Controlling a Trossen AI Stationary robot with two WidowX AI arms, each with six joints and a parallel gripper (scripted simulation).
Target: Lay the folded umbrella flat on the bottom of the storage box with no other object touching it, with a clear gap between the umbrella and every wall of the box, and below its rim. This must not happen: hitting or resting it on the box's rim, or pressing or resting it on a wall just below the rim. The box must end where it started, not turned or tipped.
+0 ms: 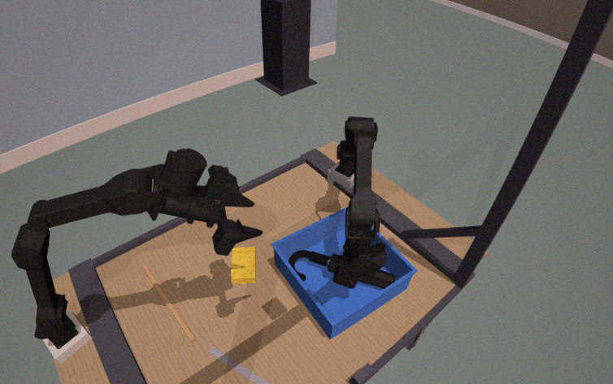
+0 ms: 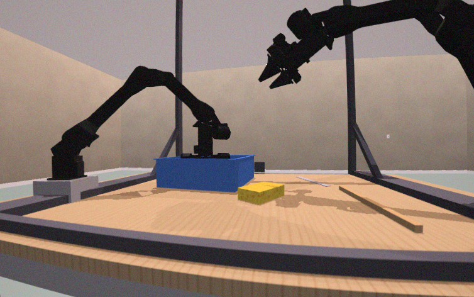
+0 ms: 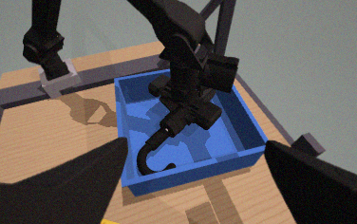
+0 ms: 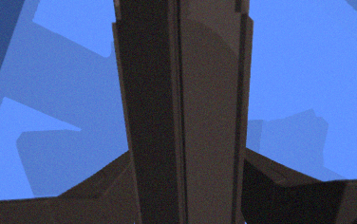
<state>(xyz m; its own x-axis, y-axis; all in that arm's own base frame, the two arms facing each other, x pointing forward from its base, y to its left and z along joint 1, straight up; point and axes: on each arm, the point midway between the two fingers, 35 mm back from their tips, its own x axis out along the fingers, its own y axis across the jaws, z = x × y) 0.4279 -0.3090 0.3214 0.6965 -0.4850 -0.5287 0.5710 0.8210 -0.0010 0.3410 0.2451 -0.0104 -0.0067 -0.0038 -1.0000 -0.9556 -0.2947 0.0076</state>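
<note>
Right now my right hand is 30 mm to the right of the blue storage box, 10 mm below it and 10 mm short of it. From my right hand the other things lie so: thin wooden stick 470 mm to the left, 250 mm ahead, 40 mm below; then black folded umbrella 30 mm to the left, 20 mm below, 10 mm ahead; then grey strip 400 mm to the left, 40 mm below, 40 mm behind.
</note>
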